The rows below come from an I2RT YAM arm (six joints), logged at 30 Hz.
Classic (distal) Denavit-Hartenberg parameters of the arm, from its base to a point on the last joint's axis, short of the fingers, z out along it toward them. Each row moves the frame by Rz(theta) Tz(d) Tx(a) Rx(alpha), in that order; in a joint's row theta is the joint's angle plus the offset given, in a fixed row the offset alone. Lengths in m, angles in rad.
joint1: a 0.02; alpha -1.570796; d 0.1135; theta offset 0
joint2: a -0.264; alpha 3.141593; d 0; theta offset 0
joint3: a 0.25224; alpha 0; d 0; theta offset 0.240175
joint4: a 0.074; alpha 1.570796; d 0; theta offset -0.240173
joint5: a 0; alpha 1.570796; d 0; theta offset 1.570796
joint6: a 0; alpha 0; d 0.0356; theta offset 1.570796
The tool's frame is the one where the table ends.
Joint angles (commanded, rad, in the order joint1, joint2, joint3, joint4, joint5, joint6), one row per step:
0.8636 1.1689 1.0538 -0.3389 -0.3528 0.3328
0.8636 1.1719 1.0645 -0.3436 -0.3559 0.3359
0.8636 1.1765 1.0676 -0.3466 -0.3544 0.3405
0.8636 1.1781 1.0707 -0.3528 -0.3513 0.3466
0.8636 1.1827 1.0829 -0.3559 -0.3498 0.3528
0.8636 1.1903 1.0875 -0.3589 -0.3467 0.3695
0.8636 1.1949 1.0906 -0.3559 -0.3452 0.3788
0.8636 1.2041 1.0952 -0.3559 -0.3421 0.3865
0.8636 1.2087 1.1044 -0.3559 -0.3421 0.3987
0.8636 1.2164 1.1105 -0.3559 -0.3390 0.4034
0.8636 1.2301 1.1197 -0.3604 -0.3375 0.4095
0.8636 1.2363 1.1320 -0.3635 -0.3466 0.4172
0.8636 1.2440 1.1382 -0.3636 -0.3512 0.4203
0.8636 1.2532 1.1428 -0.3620 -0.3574 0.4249
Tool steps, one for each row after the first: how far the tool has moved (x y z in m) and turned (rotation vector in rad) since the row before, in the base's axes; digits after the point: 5 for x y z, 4 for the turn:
0.00030 0.00051 0.00254 0.0040 0.0018 0.0015
0.00067 0.00071 -0.00035 -0.0025 0.0064 -0.0032
0.00018 0.00005 0.00007 -0.0027 0.0073 -0.0053
0.00075 0.00080 0.00279 0.0048 0.0019 -0.0039
0.00119 0.00123 -0.00059 -0.0006 0.0173 -0.0097
0.00086 0.00093 0.00021 0.0034 0.0065 -0.0052
0.00153 0.00163 -0.00073 -0.0022 0.0086 -0.0060
0.00078 0.00091 0.00203 0.0071 0.0075 -0.0051
0.00132 0.00139 0.00014 -0.0007 0.0040 -0.0047
0.00207 0.00235 -0.00077 -0.0055 0.0106 -0.0039
0.00067 0.00125 0.00240 0.0072 0.0078 0.0048
0.00108 0.00150 0.00016 0.0010 0.0053 0.0028
0.00130 0.00184 -0.00063 0.0008 0.0080 0.0036

